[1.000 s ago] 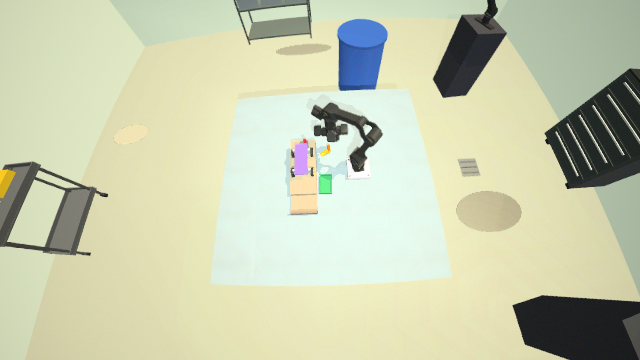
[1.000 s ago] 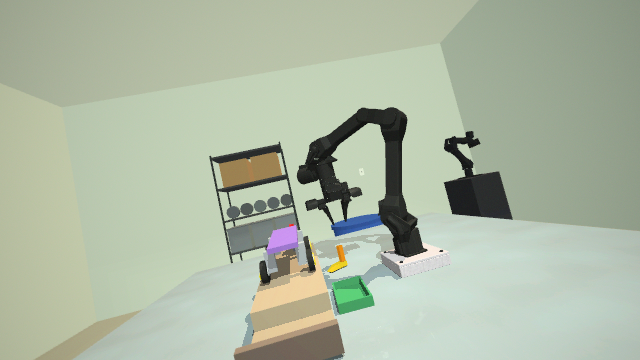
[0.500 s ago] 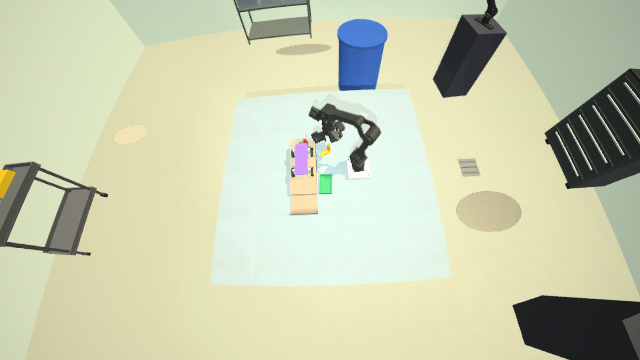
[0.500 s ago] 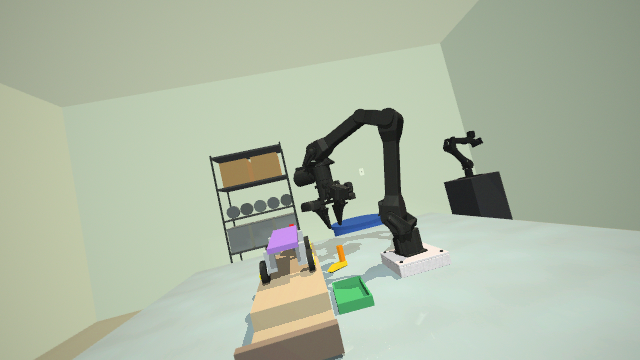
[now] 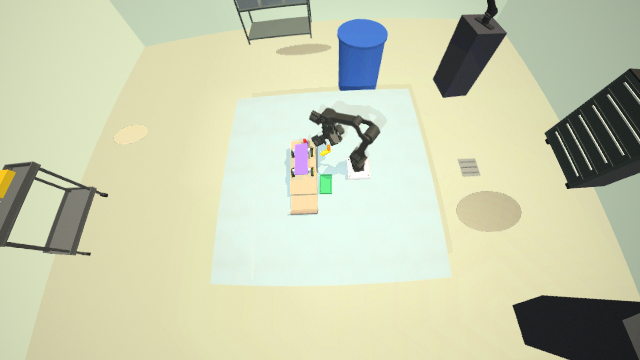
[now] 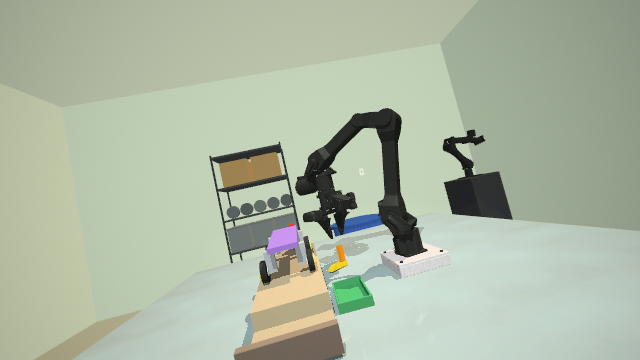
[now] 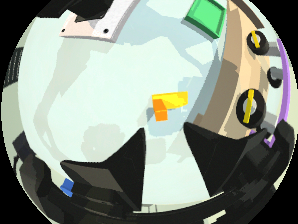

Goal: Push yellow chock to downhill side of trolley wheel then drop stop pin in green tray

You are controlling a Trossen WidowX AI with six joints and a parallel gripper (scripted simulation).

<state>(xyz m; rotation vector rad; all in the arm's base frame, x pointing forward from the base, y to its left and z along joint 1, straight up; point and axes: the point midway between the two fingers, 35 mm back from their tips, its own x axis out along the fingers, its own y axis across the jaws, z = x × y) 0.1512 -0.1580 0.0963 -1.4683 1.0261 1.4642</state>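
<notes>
The yellow chock lies 2 cm ahead of my gripper tip, 1 cm to the left of it and 7 cm below it. The rest, counted from my gripper tip: red-headed stop pin 13 cm ahead, 1 cm to the right, 4 cm above; then tan ramp 17 cm ahead, 11 cm to the left, 5 cm below; then trolley 17 cm ahead, 10 cm to the left, 2 cm above.
</notes>
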